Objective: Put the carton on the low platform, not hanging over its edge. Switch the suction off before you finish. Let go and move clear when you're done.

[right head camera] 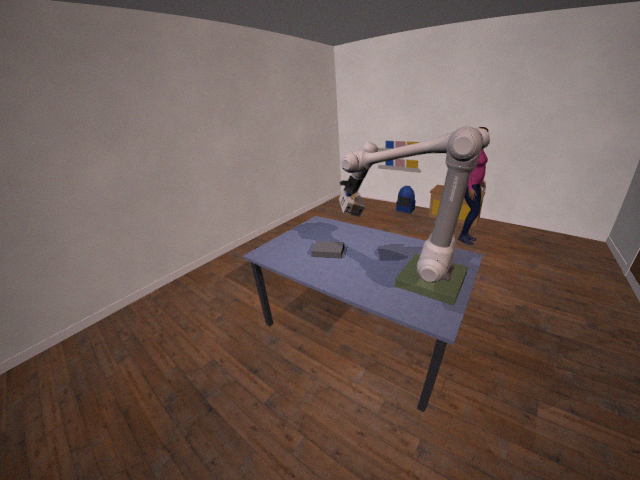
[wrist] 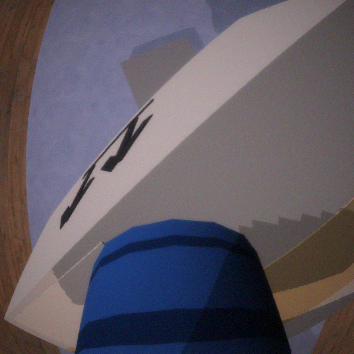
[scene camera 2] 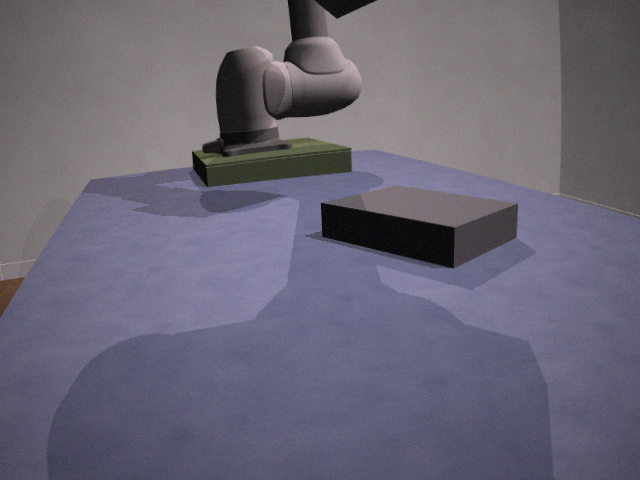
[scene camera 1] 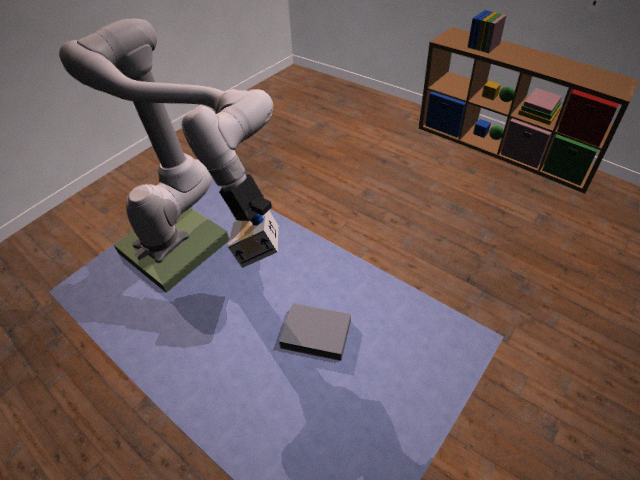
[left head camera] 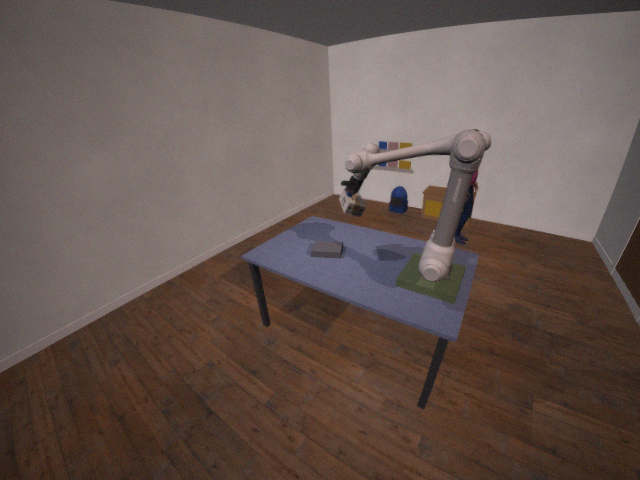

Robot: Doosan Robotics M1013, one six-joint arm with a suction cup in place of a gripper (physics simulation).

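Where they show: end effector, tool point: (right head camera: 347,196) (wrist: 175,241) (scene camera 1: 260,225) (left head camera: 348,196); arm's base, origin of the base link: (scene camera 2: 250,149) (scene camera 1: 161,241).
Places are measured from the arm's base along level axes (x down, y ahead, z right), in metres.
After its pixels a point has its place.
Observation:
The white carton (left head camera: 343,202) @(z -0.053, x -0.366, y 0.626 m) (right head camera: 343,201) @(z -0.052, x -0.372, y 0.622 m) (scene camera 1: 253,246) @(z 0.046, x -0.389, y 0.637 m) (wrist: 240,130) has brown tape and black arrows. It hangs tilted in the air, well above the table and away from the low platform. My blue suction cup (left head camera: 349,194) (right head camera: 348,194) (scene camera 1: 257,219) (wrist: 180,280) is against its top face and holds it. The low grey platform (left head camera: 326,252) @(z -0.093, x 0.014, y 0.749 m) (right head camera: 327,252) @(z -0.091, x 0.013, y 0.745 m) (scene camera 1: 317,328) @(z -0.023, x 0.008, y 0.791 m) (scene camera 2: 413,206) @(z -0.001, x 0.008, y 0.798 m) (wrist: 160,67) @(z -0.045, x 0.008, y 0.834 m) lies flat on the table and bears nothing. In scene camera 2 the cup does not show; a dark corner at the top edge is too cut off to name surely.
The arm stands on a green base block (left head camera: 423,288) @(z -0.208, x 0.013, y 0.037 m) (right head camera: 423,288) @(z -0.207, x 0.007, y 0.033 m) (scene camera 1: 201,248) @(z -0.065, x -0.001, y 0.181 m) (scene camera 2: 289,167) @(z -0.041, x 0.031, y 0.194 m) at one end of the blue table (left head camera: 289,258) @(z -0.227, x 0.055, y 0.986 m) (scene camera 1: 413,330) @(z -0.224, x 0.056, y 1.066 m) (scene camera 2: 155,289) @(z 0.334, x 0.056, y 0.813 m). A person (right head camera: 478,173) stands beyond the table, partly behind the arm. A shelf unit (scene camera 1: 547,64) stands beyond it in scene camera 1.

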